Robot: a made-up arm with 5 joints.
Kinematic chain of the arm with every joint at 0, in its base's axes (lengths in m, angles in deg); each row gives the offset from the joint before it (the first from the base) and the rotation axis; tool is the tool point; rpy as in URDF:
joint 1: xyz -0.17 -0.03 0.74 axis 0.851 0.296 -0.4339
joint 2: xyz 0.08 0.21 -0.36 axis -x
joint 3: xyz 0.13 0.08 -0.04 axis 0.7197 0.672 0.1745
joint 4: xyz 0.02 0.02 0 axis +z
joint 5: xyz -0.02 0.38 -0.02 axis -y
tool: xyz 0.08 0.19 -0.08 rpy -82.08 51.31 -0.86
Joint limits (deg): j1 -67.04..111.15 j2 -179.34..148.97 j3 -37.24..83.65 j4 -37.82..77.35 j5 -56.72..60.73
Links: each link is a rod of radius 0.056 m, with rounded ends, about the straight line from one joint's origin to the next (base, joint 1, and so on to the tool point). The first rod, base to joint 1, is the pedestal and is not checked.
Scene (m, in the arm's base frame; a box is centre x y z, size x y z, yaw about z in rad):
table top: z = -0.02
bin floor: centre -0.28 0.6 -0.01 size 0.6 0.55 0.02 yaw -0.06
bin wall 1: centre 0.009 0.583 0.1 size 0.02 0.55 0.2 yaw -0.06
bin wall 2: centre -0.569 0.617 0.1 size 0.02 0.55 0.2 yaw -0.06
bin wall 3: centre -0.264 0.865 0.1 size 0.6 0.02 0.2 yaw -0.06
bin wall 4: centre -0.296 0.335 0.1 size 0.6 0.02 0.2 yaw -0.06
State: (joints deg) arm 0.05 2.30 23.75 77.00 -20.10
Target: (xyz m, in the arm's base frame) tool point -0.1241 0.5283 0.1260
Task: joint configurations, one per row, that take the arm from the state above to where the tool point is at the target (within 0.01 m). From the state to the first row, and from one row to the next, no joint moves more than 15 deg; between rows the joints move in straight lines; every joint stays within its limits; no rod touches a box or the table.
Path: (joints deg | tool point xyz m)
1: 12.92 17.12 23.20 70.02 -27.42 | -0.4632 0.5534 0.4593
2: 25.79 31.94 22.65 63.04 -34.75 | -0.4018 0.6771 0.5124
3: 38.66 46.76 22.10 56.06 -42.07 | -0.3325 0.7724 0.5642
4: 51.52 61.58 21.55 49.08 -49.40 | -0.2651 0.8393 0.6121
5: 64.39 76.41 21.00 42.10 -56.72 | -0.2070 0.8794 0.6553
6: 72.31 87.93 6.44 32.87 -46.80 | -0.2161 0.8803 0.4848
7: 80.22 99.45 -8.12 23.63 -36.89 | -0.2195 0.8013 0.3272
8: 88.14 110.98 -22.68 14.40 -26.97 | -0.1940 0.6704 0.2047
9: 96.05 122.50 -37.24 5.16 -17.06 | -0.1241 0.5283 0.1260

